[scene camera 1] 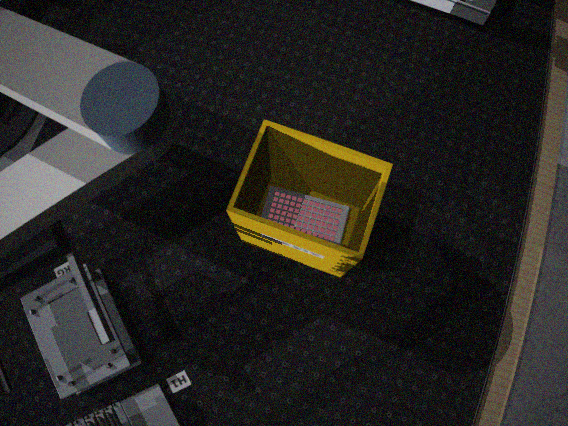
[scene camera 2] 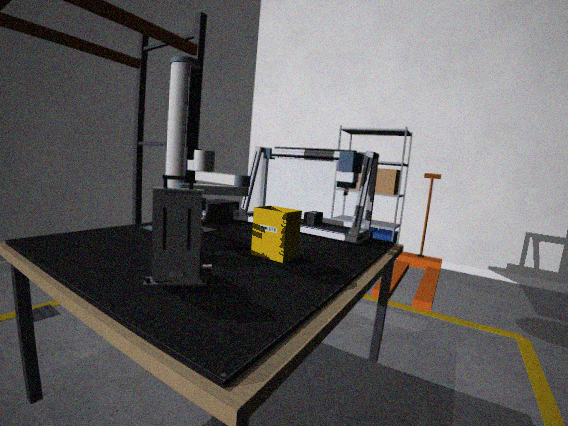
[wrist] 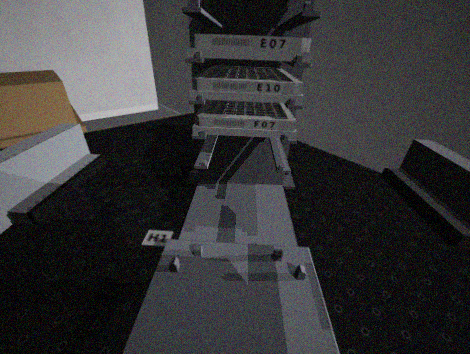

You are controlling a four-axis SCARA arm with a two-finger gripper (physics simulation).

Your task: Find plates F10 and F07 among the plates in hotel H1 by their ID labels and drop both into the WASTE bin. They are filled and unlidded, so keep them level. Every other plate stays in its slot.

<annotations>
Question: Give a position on a plate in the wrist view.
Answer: At 217, 117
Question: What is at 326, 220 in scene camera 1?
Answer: A plate F10.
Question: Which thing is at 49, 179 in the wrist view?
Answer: My gripper.
</annotations>
